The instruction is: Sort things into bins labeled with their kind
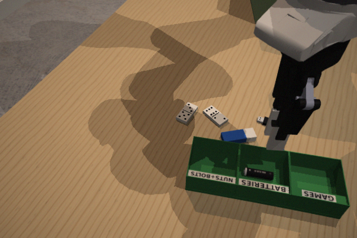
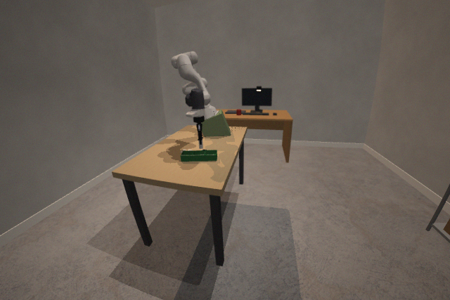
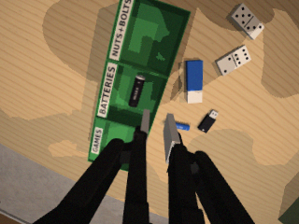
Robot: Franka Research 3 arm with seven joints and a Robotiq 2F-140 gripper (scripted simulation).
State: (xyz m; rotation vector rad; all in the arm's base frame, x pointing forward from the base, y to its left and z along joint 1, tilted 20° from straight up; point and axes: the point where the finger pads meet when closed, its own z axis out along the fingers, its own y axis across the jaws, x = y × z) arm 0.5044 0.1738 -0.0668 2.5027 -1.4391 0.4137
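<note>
The blue battery lies 5 cm behind my hand, 1 cm to the left of it and 9 cm below it. The rest, counted from my hand: black USB stick 9 cm behind, 4 cm to the right, 10 cm below; then black battery 4 cm ahead, 9 cm below; then eraser 3 cm behind, 6 cm to the right, 9 cm below.
</note>
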